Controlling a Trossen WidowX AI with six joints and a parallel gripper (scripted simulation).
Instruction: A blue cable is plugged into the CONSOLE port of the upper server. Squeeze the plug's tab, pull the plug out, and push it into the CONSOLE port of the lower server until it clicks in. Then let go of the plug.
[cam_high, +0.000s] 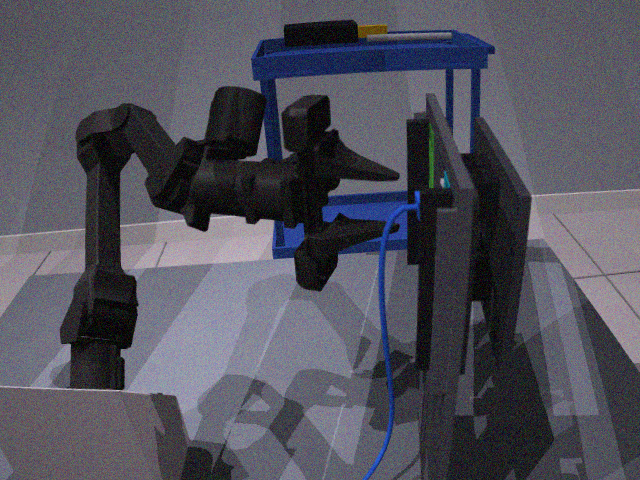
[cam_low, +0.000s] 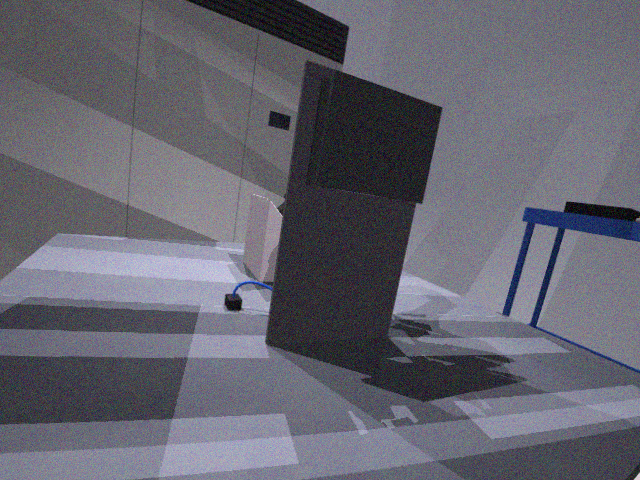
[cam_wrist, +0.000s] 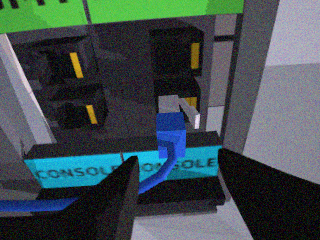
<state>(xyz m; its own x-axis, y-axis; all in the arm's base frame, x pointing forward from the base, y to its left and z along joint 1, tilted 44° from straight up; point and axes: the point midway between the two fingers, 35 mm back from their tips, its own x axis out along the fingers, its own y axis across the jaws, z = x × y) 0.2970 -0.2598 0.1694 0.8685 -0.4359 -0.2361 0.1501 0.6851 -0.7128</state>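
My gripper tip is 5 cm short of the blue plug, 1 cm to the left of it and 1 cm below it. Also, from my gripper tip: black block 43 cm below, 16 cm behind, 12 cm to the right.
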